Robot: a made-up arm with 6 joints.
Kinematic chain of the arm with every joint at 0, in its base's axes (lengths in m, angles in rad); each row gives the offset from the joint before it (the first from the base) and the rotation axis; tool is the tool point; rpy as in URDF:
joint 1: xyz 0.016 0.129 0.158 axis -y
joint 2: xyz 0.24 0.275 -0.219 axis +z
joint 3: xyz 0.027 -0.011 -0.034 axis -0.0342 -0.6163 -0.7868
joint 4: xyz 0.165 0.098 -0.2 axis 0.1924 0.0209 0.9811
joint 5: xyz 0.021 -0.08 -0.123 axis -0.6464 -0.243 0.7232
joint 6: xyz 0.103 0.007 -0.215 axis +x
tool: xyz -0.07 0.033 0.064 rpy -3.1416 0 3.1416
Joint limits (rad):
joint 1: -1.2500..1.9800
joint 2: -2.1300..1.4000
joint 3: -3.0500..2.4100
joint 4: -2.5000..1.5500
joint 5: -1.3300..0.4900
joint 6: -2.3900..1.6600
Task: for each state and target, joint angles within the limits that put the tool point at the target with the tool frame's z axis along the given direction. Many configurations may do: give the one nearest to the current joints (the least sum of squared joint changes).
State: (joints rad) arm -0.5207 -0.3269 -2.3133 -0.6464 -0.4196 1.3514
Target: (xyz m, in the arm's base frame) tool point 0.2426 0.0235 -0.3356 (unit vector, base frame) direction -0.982 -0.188 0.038
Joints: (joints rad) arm 0.2131 0.3681 -2.3083 -0.6954 -0.0472 1.3955
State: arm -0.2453 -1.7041 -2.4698 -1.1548 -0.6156 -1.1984
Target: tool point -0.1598 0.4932 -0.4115 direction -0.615 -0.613 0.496
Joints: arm -0.0017 -0.8854 -2.1857 -1.5475 -0.6101 -1.4443
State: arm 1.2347 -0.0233 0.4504 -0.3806 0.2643 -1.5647
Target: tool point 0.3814 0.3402 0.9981 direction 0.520 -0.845 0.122
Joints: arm 1.9800 0.2008 0.5760 -0.4158 0.4132 -0.7048
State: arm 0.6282 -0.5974 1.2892 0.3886 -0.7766 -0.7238
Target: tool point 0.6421 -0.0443 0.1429 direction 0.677 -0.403 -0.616
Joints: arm 0.4524 -0.3817 1.6603 0.8956 -0.9311 -0.6616
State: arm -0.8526 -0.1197 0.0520 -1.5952 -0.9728 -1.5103
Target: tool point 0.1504 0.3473 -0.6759 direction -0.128 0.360 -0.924
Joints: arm -0.6680 0.3144 0.5176 -1.2401 -1.3300 -0.6662
